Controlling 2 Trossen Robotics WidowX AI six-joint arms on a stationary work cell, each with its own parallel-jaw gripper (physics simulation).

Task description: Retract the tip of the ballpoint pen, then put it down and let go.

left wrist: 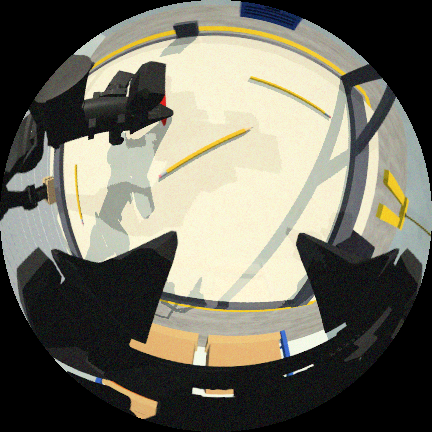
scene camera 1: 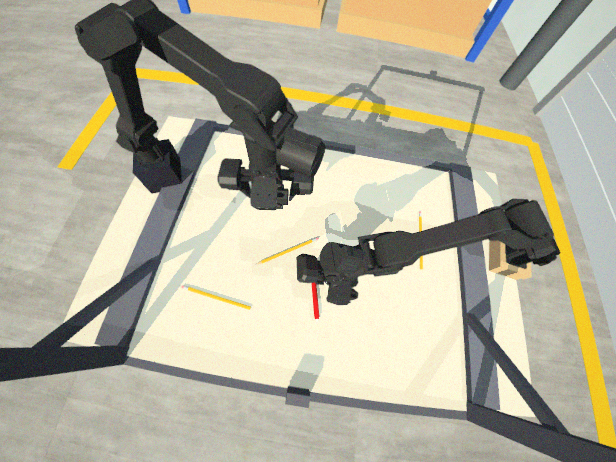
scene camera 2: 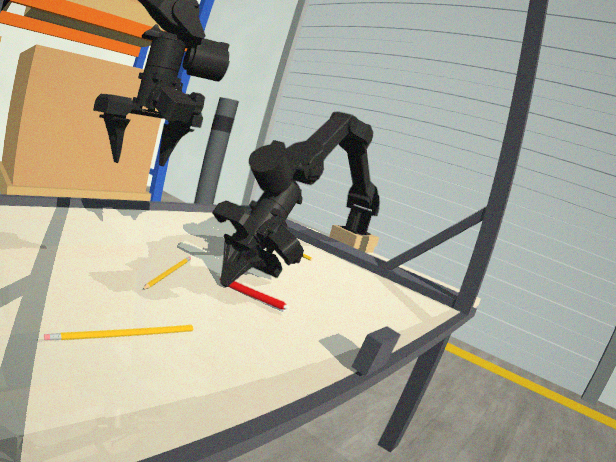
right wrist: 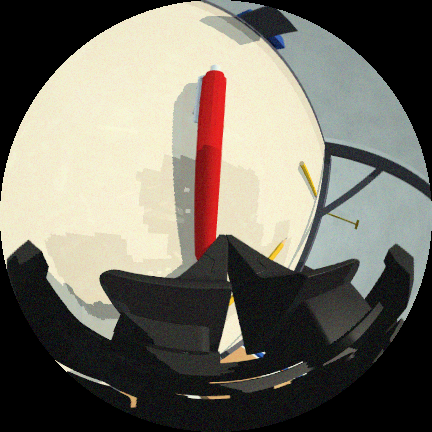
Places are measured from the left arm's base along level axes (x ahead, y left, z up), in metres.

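Pixels of known places: left gripper, fingertip midpoint: [left wrist: 240, 238] [scene camera 2: 139, 164]; right gripper, fingertip midpoint: [left wrist: 171, 113] [scene camera 2: 223, 285] [right wrist: 224, 240]; left arm's base, origin of the base link: [scene camera 1: 151, 155]; right arm's base, origin of the base link: [left wrist: 45, 190] [scene camera 1: 515, 256] [scene camera 2: 356, 231].
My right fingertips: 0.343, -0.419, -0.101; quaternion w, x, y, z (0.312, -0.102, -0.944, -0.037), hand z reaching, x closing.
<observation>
Ahead of a thing's pixels: the offset from my right fingertips to its top centre, as dx, dy, dz. Level surfaces: height alone.
The red ballpoint pen {+0.009, -0.047, +0.011} [scene camera 1: 315, 301] [scene camera 2: 257, 295] [left wrist: 164, 111] [right wrist: 210, 150] lies flat on the table. In the right wrist view its white button points up the picture, a pale clip lies along its left side, and its lower end, with the tip, is hidden behind the right fingers. My right gripper [scene camera 2: 227, 282] [right wrist: 224, 240] is shut with its fingertips together, holding nothing, close to that end of the pen. My left gripper [scene camera 2: 140, 162] [left wrist: 240, 238] is wide open and empty, high above the table and away from the pen.
Yellow pencils lie on the table {dz -0.005} [scene camera 1: 380, 340]: one pencil {-0.032, +0.088, +0.003} [scene camera 1: 289, 250] [scene camera 2: 167, 273] [left wrist: 205, 151] between the arms, another pencil {-0.240, +0.012, +0.002} [scene camera 1: 217, 297] [scene camera 2: 125, 332] [left wrist: 290, 95] at the left in scene camera 1, and a third pencil {+0.364, +0.026, +0.002} [scene camera 1: 421, 250] [left wrist: 78, 192] beneath the right arm. A dark block {-0.094, -0.255, +0.052} [scene camera 1: 298, 396] [scene camera 2: 377, 351] stands at the table edge.
</observation>
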